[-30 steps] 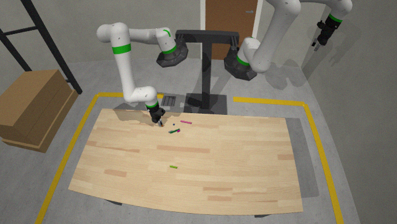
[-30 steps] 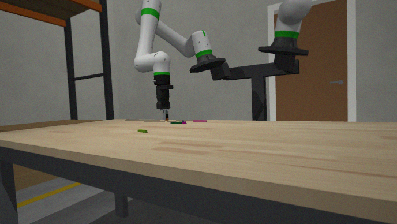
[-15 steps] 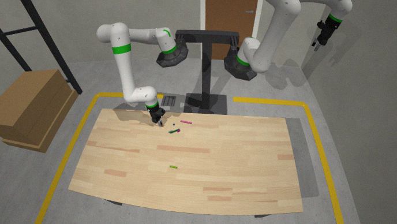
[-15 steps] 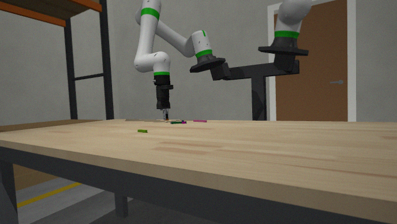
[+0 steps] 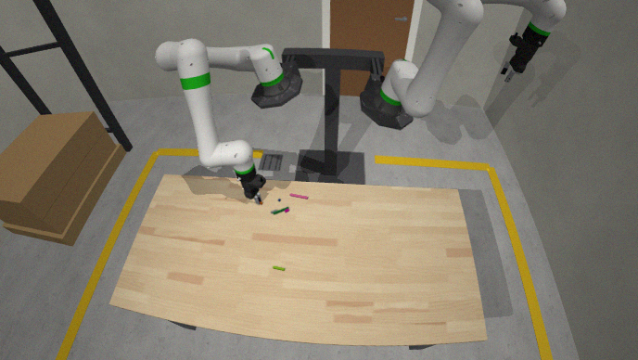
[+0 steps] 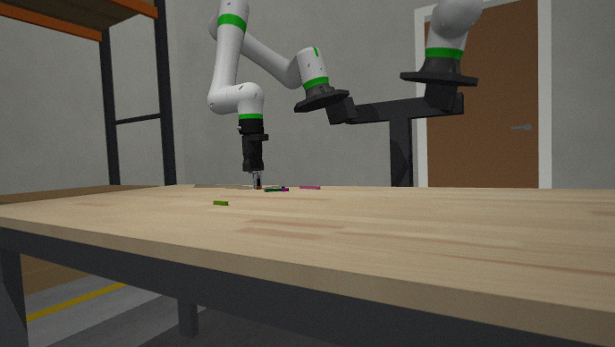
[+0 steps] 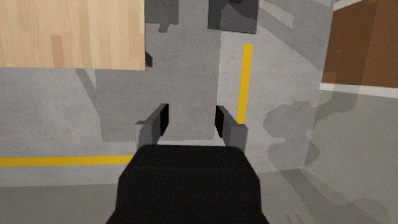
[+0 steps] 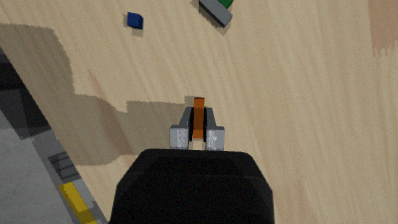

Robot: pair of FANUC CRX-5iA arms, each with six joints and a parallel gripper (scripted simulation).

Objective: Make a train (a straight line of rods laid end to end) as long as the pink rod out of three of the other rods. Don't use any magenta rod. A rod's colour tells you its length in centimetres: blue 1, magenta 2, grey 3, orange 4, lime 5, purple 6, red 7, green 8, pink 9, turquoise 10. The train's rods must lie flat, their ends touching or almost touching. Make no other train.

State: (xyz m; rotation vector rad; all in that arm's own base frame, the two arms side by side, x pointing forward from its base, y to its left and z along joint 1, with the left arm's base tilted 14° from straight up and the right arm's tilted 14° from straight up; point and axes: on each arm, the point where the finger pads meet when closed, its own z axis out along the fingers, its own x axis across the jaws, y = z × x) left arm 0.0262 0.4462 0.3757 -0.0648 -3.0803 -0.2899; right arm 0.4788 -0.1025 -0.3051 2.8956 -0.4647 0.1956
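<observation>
My right gripper is now 2 cm above the orange rod. Round my right hand: green rod (13 cm to the left, 2 cm below, 1 cm ahead); then grey rod (9 cm to the left, 3 cm ahead, 2 cm below); then blue rod (10 cm to the left, 4 cm behind, 2 cm below).
</observation>
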